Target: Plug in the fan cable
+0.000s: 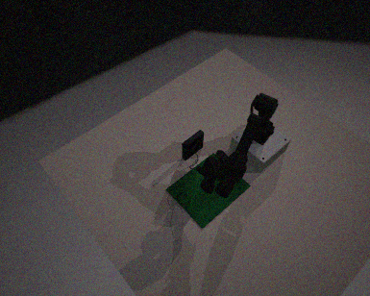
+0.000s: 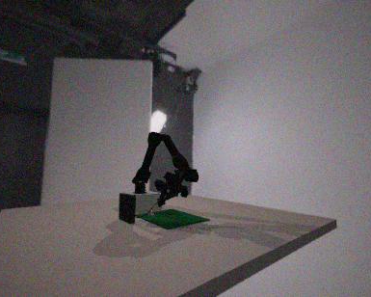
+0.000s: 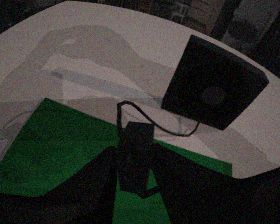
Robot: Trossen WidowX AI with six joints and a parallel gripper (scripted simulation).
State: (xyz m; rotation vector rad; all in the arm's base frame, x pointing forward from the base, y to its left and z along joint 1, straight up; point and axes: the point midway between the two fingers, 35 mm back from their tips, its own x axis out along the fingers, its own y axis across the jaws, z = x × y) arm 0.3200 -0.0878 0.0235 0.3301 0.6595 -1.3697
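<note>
Now: gripper tip 1 cm short of the green board, 5 cm to the right of it and 11 cm above it. Round my gripper tip: fan plug 1 cm below; black fan 11 cm behind, 12 cm to the right, 3 cm below; four-pin fan header 9 cm behind, 1 cm to the left, 9 cm below.
</note>
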